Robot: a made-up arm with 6 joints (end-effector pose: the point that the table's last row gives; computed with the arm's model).
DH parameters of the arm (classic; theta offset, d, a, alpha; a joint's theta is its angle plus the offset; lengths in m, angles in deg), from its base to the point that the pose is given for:
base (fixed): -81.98 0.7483 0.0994 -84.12
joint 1: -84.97 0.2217 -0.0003 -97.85
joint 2: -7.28 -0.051 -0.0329 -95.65
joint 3: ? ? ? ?
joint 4: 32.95 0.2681 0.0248 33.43
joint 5: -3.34 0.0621 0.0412 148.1
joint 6: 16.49 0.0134 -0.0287 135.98
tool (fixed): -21.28 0.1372 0 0
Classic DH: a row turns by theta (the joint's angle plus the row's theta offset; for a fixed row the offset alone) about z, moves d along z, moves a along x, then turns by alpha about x.
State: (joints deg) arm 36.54 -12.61 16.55 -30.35 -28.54 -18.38
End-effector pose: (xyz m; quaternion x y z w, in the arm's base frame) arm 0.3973 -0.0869 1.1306 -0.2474 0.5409 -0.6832 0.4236
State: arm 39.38 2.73 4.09 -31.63 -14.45 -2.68
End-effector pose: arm 0.3263 -0.2122 1.1185 -0.1184 0.5941 -0.7028 0.3730
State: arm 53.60 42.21 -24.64 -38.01 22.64 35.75
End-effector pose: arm 0.0797 -0.3995 0.9008 0.2363 0.7093 -0.6288 0.2134
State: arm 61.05 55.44 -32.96 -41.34 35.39 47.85
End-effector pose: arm 0.0087 -0.3901 0.7876 0.3470 0.7380 -0.5631 0.1338
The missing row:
joint 3: -84.47 -0.0208 -0.1244 -87.34
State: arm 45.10 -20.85 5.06 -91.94 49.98 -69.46
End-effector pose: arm 0.4232 -0.0368 1.1623 -0.4337 0.3476 -0.2820 0.7820
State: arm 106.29 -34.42 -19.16 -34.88 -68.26 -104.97
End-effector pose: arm 0.5278 -0.3327 0.6941 0.3232 0.8289 0.0718 0.4509
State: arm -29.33 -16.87 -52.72 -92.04 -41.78 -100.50
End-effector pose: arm 0.2834 -0.0731 1.1616 -0.0095 0.3783 -0.8560 0.3522
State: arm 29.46 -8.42 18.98 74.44 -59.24 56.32
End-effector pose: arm 0.4939 0.0263 1.0465 -0.5302 0.4770 -0.6174 0.3319
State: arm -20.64 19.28 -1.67 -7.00 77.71 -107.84
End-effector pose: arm 0.0348 0.1642 0.9909 -0.6611 -0.4307 0.4318 0.4370
